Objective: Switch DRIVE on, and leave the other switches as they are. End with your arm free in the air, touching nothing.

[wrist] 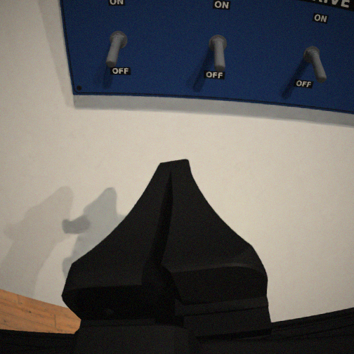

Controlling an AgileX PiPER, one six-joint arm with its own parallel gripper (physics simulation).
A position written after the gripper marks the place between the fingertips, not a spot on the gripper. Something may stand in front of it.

In view: the gripper [176, 177] and a blue panel [267, 57].
